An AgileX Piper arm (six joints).
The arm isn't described. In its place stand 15 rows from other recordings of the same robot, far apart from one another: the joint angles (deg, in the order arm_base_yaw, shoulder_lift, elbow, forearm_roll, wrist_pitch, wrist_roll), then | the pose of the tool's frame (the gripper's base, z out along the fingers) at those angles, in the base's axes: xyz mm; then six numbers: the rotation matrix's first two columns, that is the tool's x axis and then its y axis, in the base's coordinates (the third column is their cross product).
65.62, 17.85, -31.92, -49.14, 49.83, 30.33 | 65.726, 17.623, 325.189, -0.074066, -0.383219, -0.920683, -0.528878, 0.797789, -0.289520
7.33, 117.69, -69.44, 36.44, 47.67, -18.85 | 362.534, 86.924, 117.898, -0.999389, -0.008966, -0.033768, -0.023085, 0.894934, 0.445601
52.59, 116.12, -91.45, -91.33, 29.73, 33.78 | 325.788, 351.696, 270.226, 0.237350, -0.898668, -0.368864, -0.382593, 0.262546, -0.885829
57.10, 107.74, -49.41, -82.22, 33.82, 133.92 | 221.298, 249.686, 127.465, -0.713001, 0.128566, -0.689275, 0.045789, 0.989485, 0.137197
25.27, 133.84, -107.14, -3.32, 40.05, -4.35 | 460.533, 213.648, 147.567, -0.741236, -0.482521, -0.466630, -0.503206, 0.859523, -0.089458
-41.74, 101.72, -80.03, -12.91, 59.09, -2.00 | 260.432, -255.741, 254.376, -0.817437, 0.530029, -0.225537, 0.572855, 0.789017, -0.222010
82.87, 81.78, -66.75, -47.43, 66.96, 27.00 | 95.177, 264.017, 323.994, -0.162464, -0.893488, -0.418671, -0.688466, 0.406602, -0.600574
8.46, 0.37, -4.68, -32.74, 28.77, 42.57 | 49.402, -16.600, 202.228, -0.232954, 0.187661, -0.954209, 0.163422, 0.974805, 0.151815
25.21, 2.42, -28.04, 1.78, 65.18, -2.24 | -2.000, 1.894, 268.538, -0.501336, -0.264797, -0.823738, -0.459991, 0.887907, -0.005469
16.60, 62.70, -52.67, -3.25, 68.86, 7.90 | 175.560, 47.316, 304.265, -0.945993, -0.159954, -0.281979, -0.161507, 0.986709, -0.017887
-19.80, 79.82, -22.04, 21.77, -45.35, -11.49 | 221.274, -105.183, 206.825, -0.113984, 0.115895, -0.986700, 0.581419, 0.813111, 0.028340
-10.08, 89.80, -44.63, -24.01, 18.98, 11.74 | 285.109, -62.915, 184.402, -0.862718, -0.040489, -0.504062, 0.078623, 0.973928, -0.212796
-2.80, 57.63, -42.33, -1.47, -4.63, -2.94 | 222.358, -10.686, 349.974, -0.102072, -0.071909, -0.992175, 0.039067, 0.996325, -0.076229
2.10, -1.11, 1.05, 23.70, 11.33, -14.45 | 54.761, 9.199, 191.695, -0.109579, 0.149242, -0.982710, -0.099445, 0.982057, 0.160232
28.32, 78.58, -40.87, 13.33, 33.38, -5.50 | 207.912, 125.155, 208.381, -0.847612, -0.345022, -0.403129, -0.435168, 0.886719, 0.156069
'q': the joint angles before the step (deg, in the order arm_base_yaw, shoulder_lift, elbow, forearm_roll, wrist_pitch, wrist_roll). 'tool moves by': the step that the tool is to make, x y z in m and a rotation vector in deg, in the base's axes. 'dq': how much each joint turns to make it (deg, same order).
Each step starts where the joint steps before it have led.
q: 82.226, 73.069, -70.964, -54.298, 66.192, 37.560
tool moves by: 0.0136, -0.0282, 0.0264, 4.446, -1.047, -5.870
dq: -4.133, -3.479, -2.591, -0.349, 2.263, -0.261
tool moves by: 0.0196, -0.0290, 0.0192, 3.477, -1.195, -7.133
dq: -7.010, -2.339, -2.170, 0.002, 0.551, -0.689
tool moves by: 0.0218, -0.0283, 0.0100, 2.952, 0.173, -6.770
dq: -9.658, -1.435, -1.328, 2.672, -1.881, -1.688
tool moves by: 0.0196, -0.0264, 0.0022, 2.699, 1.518, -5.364
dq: -10.669, -0.846, -0.426, 5.417, -3.316, -2.961
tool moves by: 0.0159, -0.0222, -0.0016, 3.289, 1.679, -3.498
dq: -10.110, -0.393, 0.119, 7.071, -4.237, -3.643
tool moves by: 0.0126, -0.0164, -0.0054, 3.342, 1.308, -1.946
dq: -8.288, -0.067, 0.964, 7.116, -4.429, -3.547
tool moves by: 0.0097, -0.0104, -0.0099, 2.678, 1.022, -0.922
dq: -5.772, 0.053, 2.072, 5.653, -4.139, -2.662
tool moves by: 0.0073, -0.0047, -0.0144, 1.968, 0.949, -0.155
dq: -3.351, 0.076, 3.128, 3.761, -3.976, -1.379
